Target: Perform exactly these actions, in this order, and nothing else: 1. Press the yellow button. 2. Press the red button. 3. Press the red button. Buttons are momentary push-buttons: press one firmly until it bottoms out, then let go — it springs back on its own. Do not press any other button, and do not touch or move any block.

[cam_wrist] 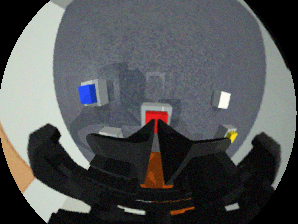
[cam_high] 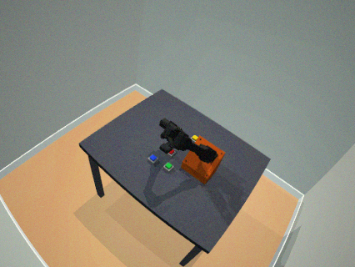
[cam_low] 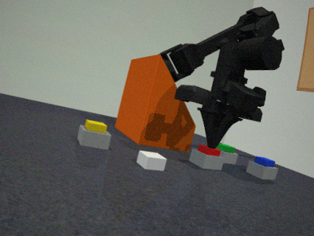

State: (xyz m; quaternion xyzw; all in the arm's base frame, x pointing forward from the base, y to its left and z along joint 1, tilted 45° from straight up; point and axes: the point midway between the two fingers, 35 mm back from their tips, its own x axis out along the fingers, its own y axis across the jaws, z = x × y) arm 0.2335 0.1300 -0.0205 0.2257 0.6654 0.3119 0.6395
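Now: gripper tip 1 cm above the red button. Round my gripper tip: green button: 10 cm to the left, 8 cm behind, 1 cm below; blue button: 13 cm to the left, 3 cm ahead, 1 cm below; white block: 14 cm to the right, 5 cm ahead, 3 cm below.
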